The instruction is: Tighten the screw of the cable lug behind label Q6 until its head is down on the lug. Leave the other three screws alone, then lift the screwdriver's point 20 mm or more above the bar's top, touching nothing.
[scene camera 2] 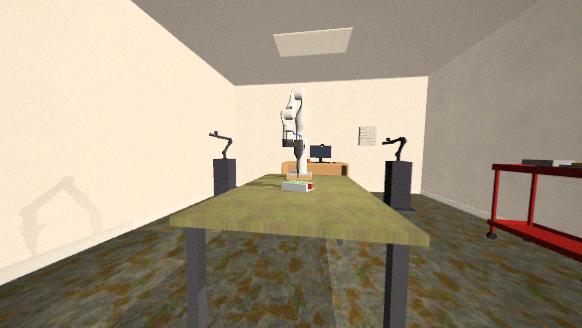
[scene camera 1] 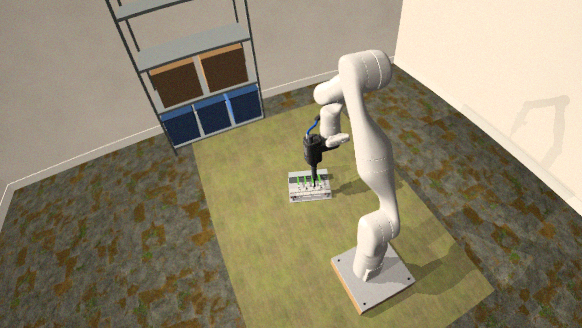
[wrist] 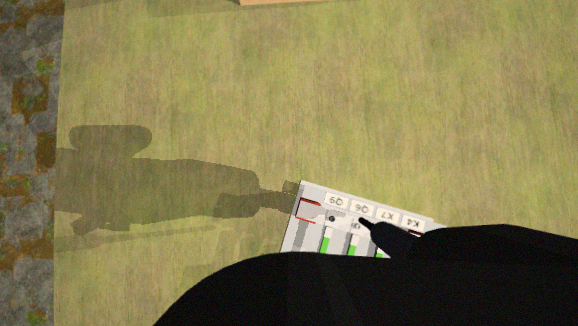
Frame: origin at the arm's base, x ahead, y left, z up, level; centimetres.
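Seen in the pictures: hand, its tool point: (scene camera 2: 297, 178) (scene camera 1: 314, 186) (wrist: 360, 219); arm's base, origin of its link: (scene camera 2: 301, 173) (scene camera 1: 365, 268).
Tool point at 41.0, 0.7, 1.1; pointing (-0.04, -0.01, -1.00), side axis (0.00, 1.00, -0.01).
Observation:
Pixels of each thing's top centre, then the offset from my tool point to it, as dx, dy, dz. Level surfaces: height alone.
- terminal block, centre of its top: (wrist: 363, 261) (scene camera 1: 309, 181) (scene camera 2: 297, 181) +4.9, +0.4, -1.5
- Q6 lug, centre of its top: (wrist: 358, 226) +1.0, +0.1, -1.6
- Q6 label, centre of its top: (wrist: 361, 208) -1.1, +0.8, -2.3
- Q9 label, centre of its top: (wrist: 336, 200) -2.1, -2.2, -2.3
- X7 label, centre of its top: (wrist: 387, 215) +0.0, +3.9, -2.3
- Q9 screw, centre of its top: (wrist: 332, 219) +0.0, -2.9, -1.5
- green table, height of its surface: dz -6.5
The screwdriver, my tool (scene camera 1: 314, 185) (wrist: 361, 219), points down at the terminal block (scene camera 1: 310, 198) (scene camera 2: 294, 187) (wrist: 295, 227). In the wrist view its dark point shows just beside the screw of the Q6 lug (wrist: 355, 226), on the side toward X7; its exact height over the bar cannot be told. The Q6 label (wrist: 361, 207) lies between the Q9 label (wrist: 335, 200) and the X7 label (wrist: 387, 215). The Q9 screw (wrist: 331, 218) is a dark dot. The screws behind X7 and K4 are hidden by the screwdriver. The tool has no fingers.
The block rests on the green table (scene camera 1: 260, 250) (scene camera 2: 300, 215) (wrist: 200, 75), in front of the arm's base plate (scene camera 1: 390, 290). A shelf unit with brown and blue bins stands beyond the table. Two pedestals (scene camera 2: 224, 175) (scene camera 2: 398, 185) with small arms and a red cart (scene camera 2: 533, 200) stand away from it.

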